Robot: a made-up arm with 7 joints.
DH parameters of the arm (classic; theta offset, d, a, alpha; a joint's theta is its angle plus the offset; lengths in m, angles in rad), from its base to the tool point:
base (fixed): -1.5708 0.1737 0 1.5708
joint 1: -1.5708 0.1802 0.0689 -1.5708
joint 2: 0 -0.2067 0.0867 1.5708
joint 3: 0 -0.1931 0.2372 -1.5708
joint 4: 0 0.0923 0.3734 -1.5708
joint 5: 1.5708 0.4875 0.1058 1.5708
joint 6: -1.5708 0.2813 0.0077 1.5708
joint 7: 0 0.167 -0.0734 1.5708
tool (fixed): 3.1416 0.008 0 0
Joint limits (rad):
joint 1: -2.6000..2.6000
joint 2: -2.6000..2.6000
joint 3: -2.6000..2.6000
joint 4: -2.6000..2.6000
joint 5: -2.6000..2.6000
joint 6: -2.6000..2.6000
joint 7: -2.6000..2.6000
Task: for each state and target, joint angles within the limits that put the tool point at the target. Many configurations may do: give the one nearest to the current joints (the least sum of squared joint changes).
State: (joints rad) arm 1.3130 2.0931 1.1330 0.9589 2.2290 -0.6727 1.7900
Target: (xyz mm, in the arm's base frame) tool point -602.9 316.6 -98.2
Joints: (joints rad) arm 1.1695 2.2222 0.3929 1.4802 2.6000 -0.6846 1.7436
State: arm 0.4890 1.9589 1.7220 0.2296 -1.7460 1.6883 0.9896
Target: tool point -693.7 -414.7 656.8
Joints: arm 0.2788 2.0819 1.6397 0.1548 -1.4410 2.1308 1.1525
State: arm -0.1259 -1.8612 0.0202 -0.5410 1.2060 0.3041 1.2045
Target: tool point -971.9 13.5 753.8
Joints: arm -0.2666 -2.3449 0.1225 -0.8400 1.1157 0.3137 1.2041
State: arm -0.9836 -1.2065 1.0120 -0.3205 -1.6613 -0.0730 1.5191
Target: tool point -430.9 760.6 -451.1
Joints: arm -1.2898 -1.1495 0.4817 -0.2210 -1.4458 -0.4344 1.3602
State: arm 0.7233 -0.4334 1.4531 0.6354 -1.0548 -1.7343 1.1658
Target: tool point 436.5 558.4 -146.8
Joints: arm 0.7190 -0.1326 1.3949 1.7183 -1.3903 -1.4202 1.3098
